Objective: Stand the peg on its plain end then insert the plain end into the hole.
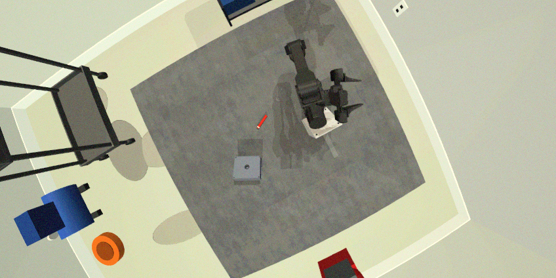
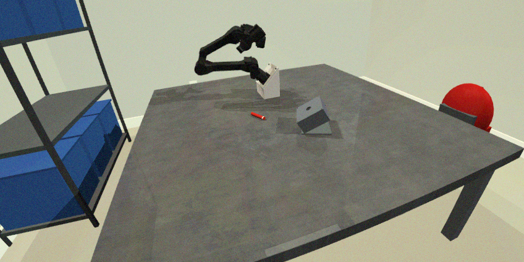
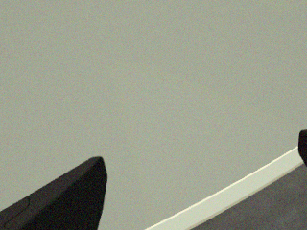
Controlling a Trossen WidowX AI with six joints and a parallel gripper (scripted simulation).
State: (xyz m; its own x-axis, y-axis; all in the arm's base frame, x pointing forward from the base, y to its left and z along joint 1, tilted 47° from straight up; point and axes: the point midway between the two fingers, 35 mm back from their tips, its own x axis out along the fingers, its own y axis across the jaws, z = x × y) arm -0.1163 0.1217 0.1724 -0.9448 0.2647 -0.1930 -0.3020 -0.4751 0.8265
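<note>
My gripper tip is 400 mm short of the red peg, 300 mm above it and 80 mm to the left of it. Also, from my gripper tip: grey sloped panel: 560 mm ahead, 250 mm below, 90 mm to the left.
</note>
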